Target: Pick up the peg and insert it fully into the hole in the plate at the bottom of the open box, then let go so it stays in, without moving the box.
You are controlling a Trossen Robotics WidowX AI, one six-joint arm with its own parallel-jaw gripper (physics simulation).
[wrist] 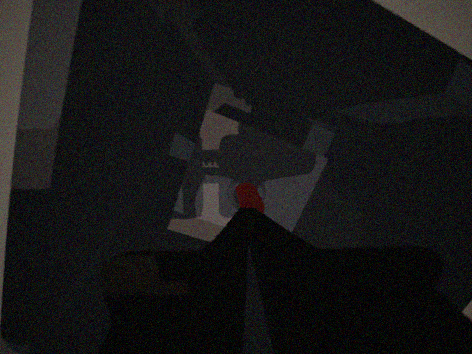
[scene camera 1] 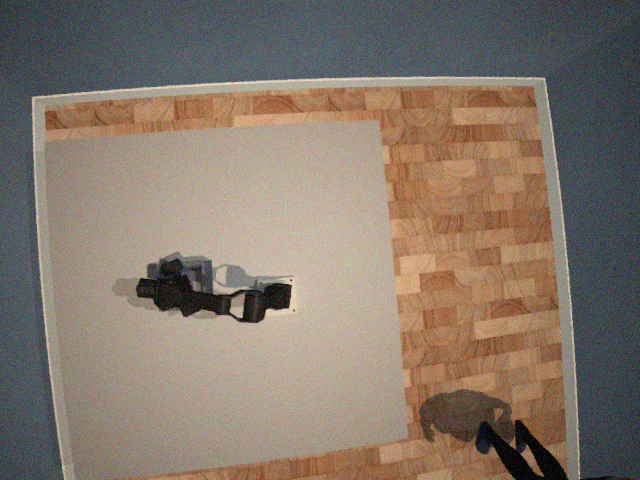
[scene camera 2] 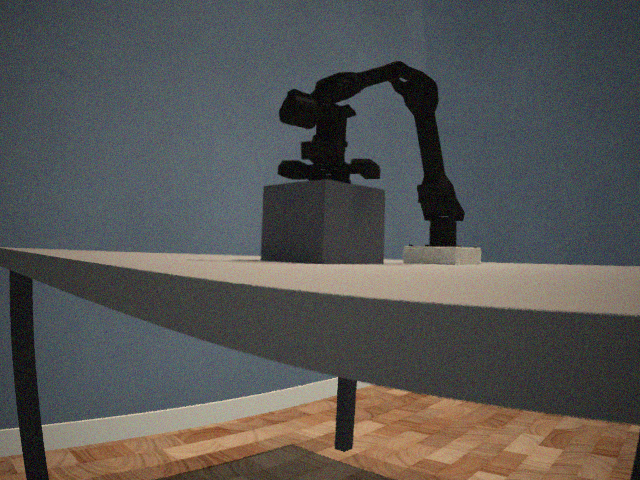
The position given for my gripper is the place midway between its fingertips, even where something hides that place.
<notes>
I see my gripper (wrist: 246, 215), a grey box (wrist: 111, 106) and a pale plate (wrist: 227, 153).
Scene camera 2 misses the pale plate, which is hidden by the grey box.
</notes>
